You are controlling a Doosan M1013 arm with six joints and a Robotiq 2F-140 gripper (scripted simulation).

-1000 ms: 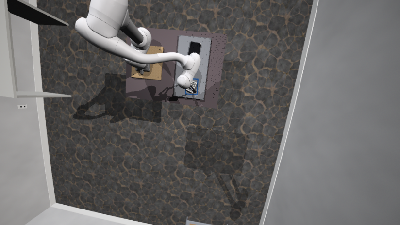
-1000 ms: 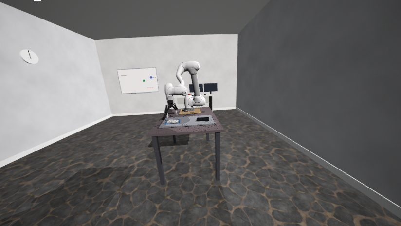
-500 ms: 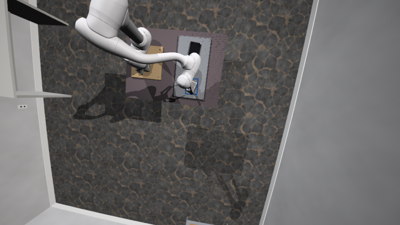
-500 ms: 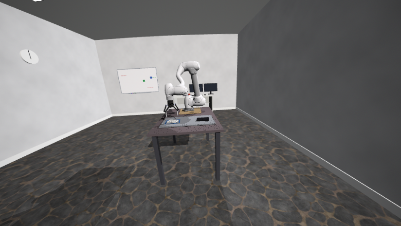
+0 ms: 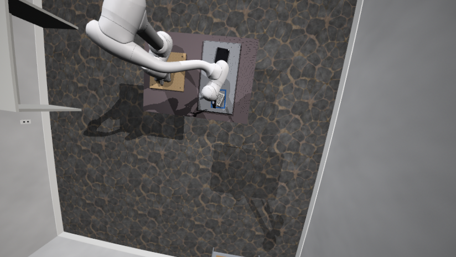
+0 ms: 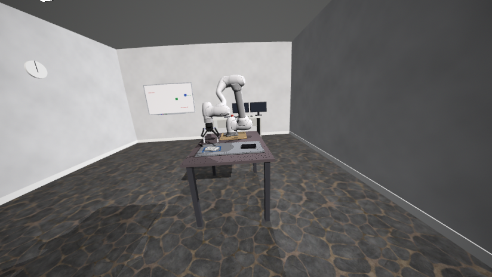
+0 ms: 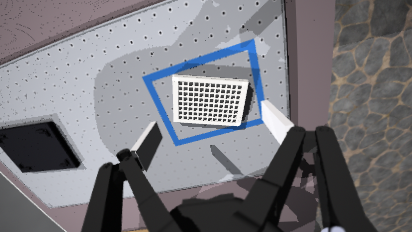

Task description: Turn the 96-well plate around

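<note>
Right now my hand is 80 mm above the white 96-well plate. Round my hand: small white corner mark: 480 mm to the left, 80 mm below, 80 mm ahead; black plate nest N1: 410 mm to the left, 80 mm below, 10 mm ahead.
</note>
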